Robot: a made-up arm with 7 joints. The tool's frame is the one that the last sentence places. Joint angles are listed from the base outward.
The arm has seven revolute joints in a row. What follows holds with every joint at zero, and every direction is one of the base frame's. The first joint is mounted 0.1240 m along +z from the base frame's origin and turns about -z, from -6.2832 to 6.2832 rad. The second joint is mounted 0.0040 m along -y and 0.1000 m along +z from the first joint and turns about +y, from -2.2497 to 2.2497 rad. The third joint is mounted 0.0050 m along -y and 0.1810 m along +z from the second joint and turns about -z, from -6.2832 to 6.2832 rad. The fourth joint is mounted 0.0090 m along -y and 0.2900 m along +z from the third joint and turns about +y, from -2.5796 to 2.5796 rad. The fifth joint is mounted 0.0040 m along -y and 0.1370 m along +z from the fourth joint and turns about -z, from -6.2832 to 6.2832 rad. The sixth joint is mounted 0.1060 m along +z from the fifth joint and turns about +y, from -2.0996 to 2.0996 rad. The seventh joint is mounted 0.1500 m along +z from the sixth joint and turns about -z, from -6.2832 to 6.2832 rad. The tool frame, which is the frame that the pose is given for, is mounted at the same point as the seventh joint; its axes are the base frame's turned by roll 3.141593, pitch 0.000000 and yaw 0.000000 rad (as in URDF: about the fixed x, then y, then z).
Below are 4 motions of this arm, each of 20 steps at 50 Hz.
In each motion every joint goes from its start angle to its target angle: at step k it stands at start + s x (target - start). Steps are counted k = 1, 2, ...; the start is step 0. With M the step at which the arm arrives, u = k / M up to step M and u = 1 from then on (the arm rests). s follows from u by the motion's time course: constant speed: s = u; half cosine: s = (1 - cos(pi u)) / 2; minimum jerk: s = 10 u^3 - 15 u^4 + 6 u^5.
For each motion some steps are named. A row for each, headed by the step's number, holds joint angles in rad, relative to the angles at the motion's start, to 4 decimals.
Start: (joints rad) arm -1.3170 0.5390 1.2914 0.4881 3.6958 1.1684 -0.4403
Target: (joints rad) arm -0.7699 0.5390 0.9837 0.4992 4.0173 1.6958 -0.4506
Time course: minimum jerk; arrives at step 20
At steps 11, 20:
11: 0.3245 0.0000 -0.1825 0.0066 0.1907 0.3128 -0.0061
20: 0.5471 0.0000 -0.3077 0.0111 0.3215 0.5274 -0.0103

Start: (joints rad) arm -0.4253 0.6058 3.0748 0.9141 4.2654 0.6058 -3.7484
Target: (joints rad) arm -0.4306 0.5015 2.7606 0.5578 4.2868 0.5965 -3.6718
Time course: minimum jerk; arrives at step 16
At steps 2, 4, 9, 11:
2: -0.0001 -0.0017 -0.0050 -0.0057 0.0003 -0.0001 0.0012
4: -0.0005 -0.0108 -0.0325 -0.0369 0.0022 -0.0010 0.0079
9: -0.0033 -0.0642 -0.1935 -0.2195 0.0132 -0.0057 0.0472
11: -0.0043 -0.0855 -0.2576 -0.2922 0.0175 -0.0076 0.0628

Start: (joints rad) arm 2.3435 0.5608 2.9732 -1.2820 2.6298 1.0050 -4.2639
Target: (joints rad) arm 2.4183 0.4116 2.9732 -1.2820 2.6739 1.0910 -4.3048
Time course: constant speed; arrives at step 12
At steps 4, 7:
4: 0.0249 -0.0497 0.0000 0.0000 0.0147 0.0287 -0.0136
7: 0.0436 -0.0870 0.0000 0.0000 0.0257 0.0502 -0.0239

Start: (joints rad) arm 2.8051 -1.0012 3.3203 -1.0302 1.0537 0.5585 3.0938
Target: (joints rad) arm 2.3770 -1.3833 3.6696 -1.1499 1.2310 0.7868 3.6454
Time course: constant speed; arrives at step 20
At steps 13, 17, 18, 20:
13: -0.2783 -0.2484 0.2270 -0.0778 0.1152 0.1484 0.3585
17: -0.3639 -0.3248 0.2969 -0.1017 0.1507 0.1941 0.4689
18: -0.3853 -0.3439 0.3144 -0.1077 0.1596 0.2055 0.4964
20: -0.4281 -0.3821 0.3493 -0.1197 0.1773 0.2283 0.5516

